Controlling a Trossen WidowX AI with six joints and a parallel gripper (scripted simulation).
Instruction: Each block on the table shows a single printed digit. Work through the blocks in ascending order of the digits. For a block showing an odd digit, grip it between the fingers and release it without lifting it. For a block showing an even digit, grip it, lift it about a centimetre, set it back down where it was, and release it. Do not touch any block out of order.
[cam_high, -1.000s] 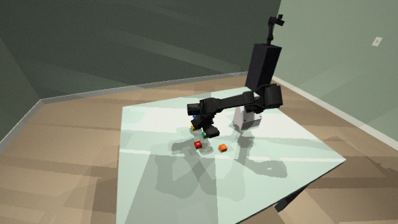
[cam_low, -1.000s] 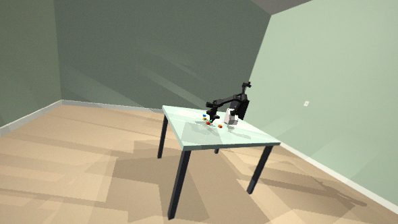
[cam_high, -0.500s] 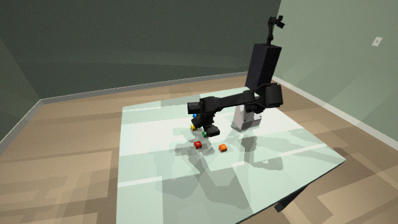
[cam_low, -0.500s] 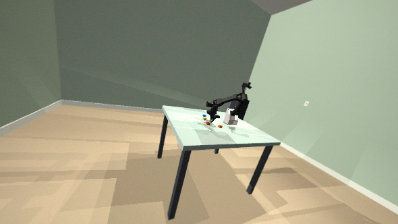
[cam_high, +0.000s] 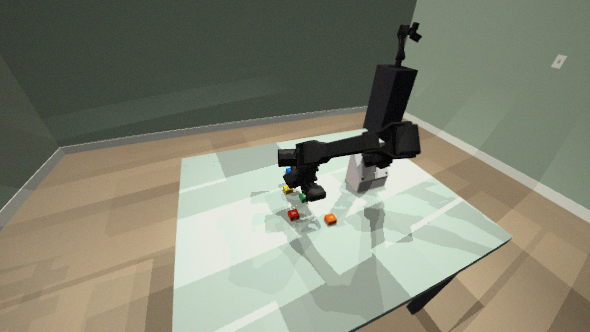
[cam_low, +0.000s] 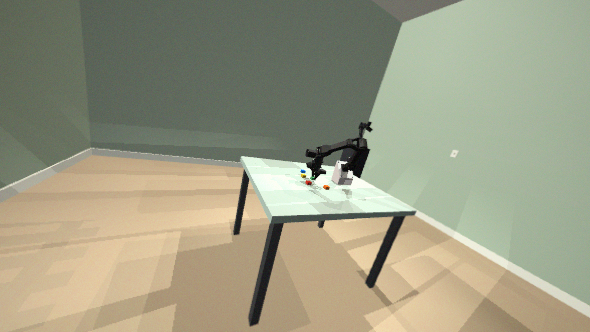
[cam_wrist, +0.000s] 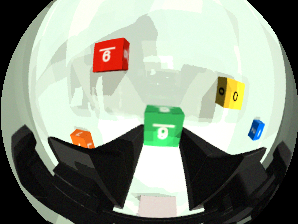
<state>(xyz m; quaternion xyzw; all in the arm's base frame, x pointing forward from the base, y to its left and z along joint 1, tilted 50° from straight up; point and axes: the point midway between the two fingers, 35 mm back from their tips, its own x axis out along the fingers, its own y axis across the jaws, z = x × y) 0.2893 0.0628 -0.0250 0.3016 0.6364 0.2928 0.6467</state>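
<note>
Now: the orange block 120 mm to the left of my gripper tip, 50 mm behind it and 10 mm below it. The rest, counted from my gripper tip: yellow block (80 mm to the right, 40 mm ahead, 10 mm below); then green block (right at my gripper tip); then red block (70 mm ahead, 50 mm to the left, 10 mm below).
</note>
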